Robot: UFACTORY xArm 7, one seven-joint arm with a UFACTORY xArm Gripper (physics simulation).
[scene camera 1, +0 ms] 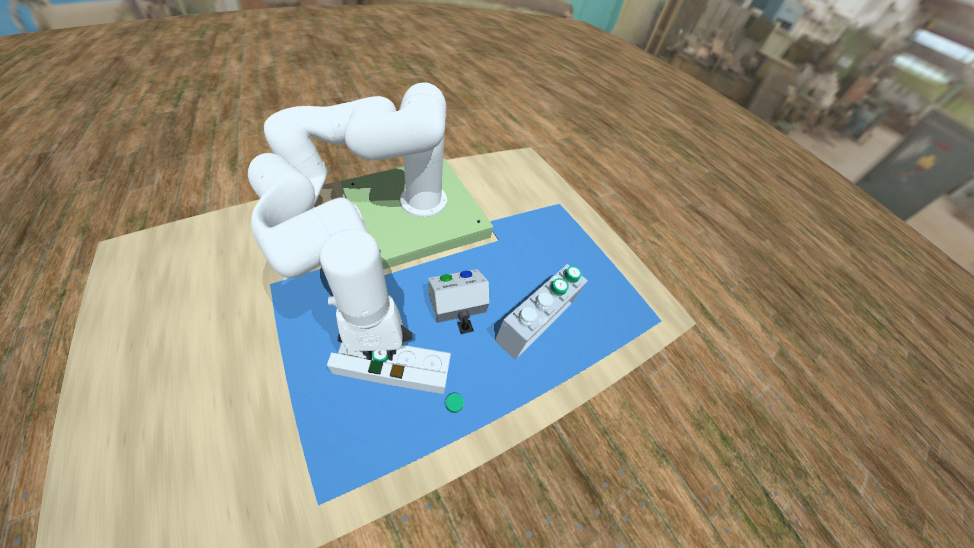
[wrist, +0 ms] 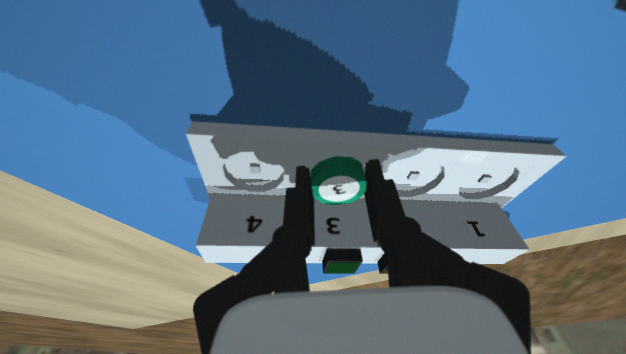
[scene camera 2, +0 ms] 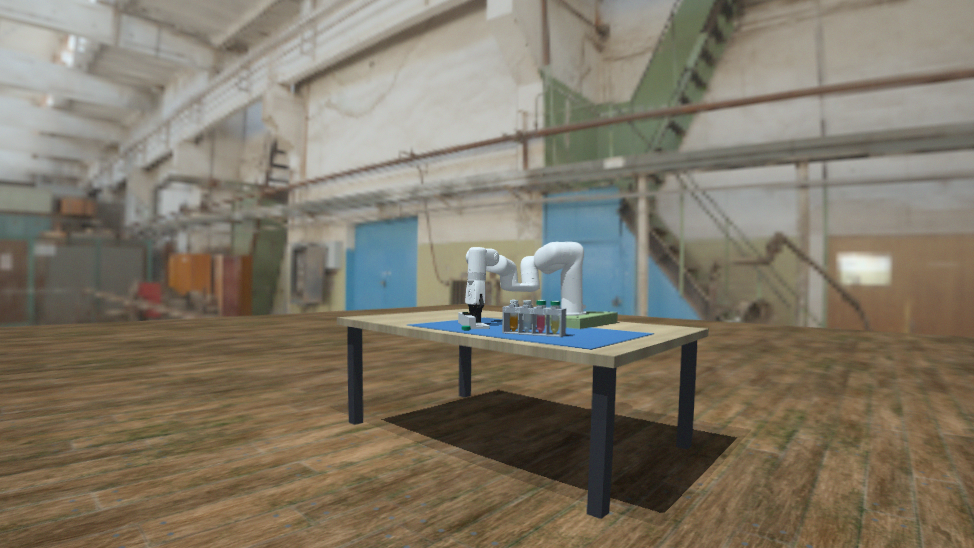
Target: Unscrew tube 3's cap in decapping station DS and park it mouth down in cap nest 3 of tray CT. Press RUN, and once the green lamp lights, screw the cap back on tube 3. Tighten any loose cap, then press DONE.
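Places are measured from the arm's base along level axes (x ahead, y left, z up), in centimetres.
Pixels of known places: gripper, between the fingertips: [scene camera 1: 380,354] [wrist: 337,178]; arm's base, origin of its link: [scene camera 1: 423,200] [scene camera 2: 572,314].
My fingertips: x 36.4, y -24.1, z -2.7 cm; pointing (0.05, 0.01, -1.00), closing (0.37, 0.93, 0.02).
Ahead of a thing's pixels: the offset from my fingertips to its middle. "*": to the spot under its first point. Level surfaces: height alone.
My gripper [scene camera 1: 379,355] [scene camera 2: 475,320] [wrist: 337,178] points down over the white tray @[dx +2.6, dy +1.4, dz +1.5 cm] [scene camera 1: 425,379] [wrist: 452,235] and is shut on the green cap @[dx +0.1, dy -0.1, dz +0.1 cm] [wrist: 339,189] with the white top marked 3. This cap is upright, top up, in or just above nest 3; its underside is hidden. The other nests show no cap. A grey rack [scene camera 1: 516,340] [scene camera 2: 563,323] holds tubes: two show green caps @[dx +4.0, dy +41.8, dz +10.2 cm] [scene camera 1: 572,274] @[dx +5.5, dy +36.8, dz +10.2 cm] [scene camera 1: 559,286], two show pale tops @[* dx +6.9, dy +31.5, dz +10.7 cm] [scene camera 1: 544,299] @[* dx +8.5, dy +26.3, dz +10.7 cm] [scene camera 1: 527,315]. A grey box @[dx -5.8, dy +19.8, dz +3.0 cm] [scene camera 1: 459,301] carries a green button @[dx -8.4, dy +18.0, dz +5.2 cm] [scene camera 1: 446,277] and a blue button @[dx -7.6, dy +22.4, dz +5.2 cm] [scene camera 1: 465,274]; their labels are unreadable.
A plain green disc @[dx +14.8, dy +9.1, dz -0.5 cm] [scene camera 1: 454,402] [scene camera 2: 465,327] lies on the blue mat @[dz -1.2 cm] [scene camera 1: 367,443] near the tray's corner. A small black stand [scene camera 1: 465,325] is in front of the grey box. A dark green square @[* dx +3.7, dy -1.8, dz +4.1 cm] [scene camera 1: 375,366] and an amber square @[* dx +6.0, dy +1.6, dz +4.2 cm] [scene camera 1: 397,370] mark the tray's front.
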